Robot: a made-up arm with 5 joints.
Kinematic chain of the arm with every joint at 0, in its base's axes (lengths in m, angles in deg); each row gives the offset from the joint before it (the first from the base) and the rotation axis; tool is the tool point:
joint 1: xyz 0 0 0.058 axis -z
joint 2: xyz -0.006 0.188 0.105 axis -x
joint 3: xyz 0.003 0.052 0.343 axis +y
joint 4: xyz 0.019 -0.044 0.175 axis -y
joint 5: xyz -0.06 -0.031 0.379 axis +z
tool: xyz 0.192 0 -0.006
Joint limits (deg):
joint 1: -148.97..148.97
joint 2: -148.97..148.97
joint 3: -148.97..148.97
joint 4: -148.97..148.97
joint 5: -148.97..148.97
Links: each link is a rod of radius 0.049 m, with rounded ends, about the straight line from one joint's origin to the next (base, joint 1, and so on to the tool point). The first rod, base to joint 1, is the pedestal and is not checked.
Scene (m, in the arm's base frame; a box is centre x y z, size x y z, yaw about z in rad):
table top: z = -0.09
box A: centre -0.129 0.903 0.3 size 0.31 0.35 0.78 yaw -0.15
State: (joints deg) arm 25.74 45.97 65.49 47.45 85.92
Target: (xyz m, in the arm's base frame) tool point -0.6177 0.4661 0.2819
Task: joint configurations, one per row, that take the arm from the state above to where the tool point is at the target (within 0.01 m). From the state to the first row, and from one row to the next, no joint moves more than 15 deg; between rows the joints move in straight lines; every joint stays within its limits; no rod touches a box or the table.
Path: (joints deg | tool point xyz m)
1: 25.09 34.42 63.17 59.26 94.02 | 0.4293 0.6483 0.7130
2: 24.43 22.88 60.85 71.07 102.13 | 0.2576 0.5811 0.8000
3: 23.78 11.33 58.53 82.87 110.23 | 0.0907 0.4854 0.8243
4: 23.13 -0.21 56.21 94.68 118.34 | -0.0512 0.3826 0.7861
5: 17.61 4.76 42.36 104.64 105.51 | -0.1220 0.4519 0.6822
6: 12.09 9.73 28.50 114.61 92.69 | -0.1835 0.4785 0.5723
7: 6.56 14.69 14.65 124.57 79.86 | -0.2301 0.4682 0.4651
8: -2.52 26.01 17.14 116.92 87.03 | -0.3146 0.4982 0.4412
9: -11.61 37.33 19.63 109.26 94.20 | -0.4109 0.5103 0.4026
10: -20.70 48.65 22.12 101.60 101.36 | -0.5142 0.5005 0.3494
11: -29.79 59.96 24.61 93.95 108.53 | -0.6177 0.4660 0.2819

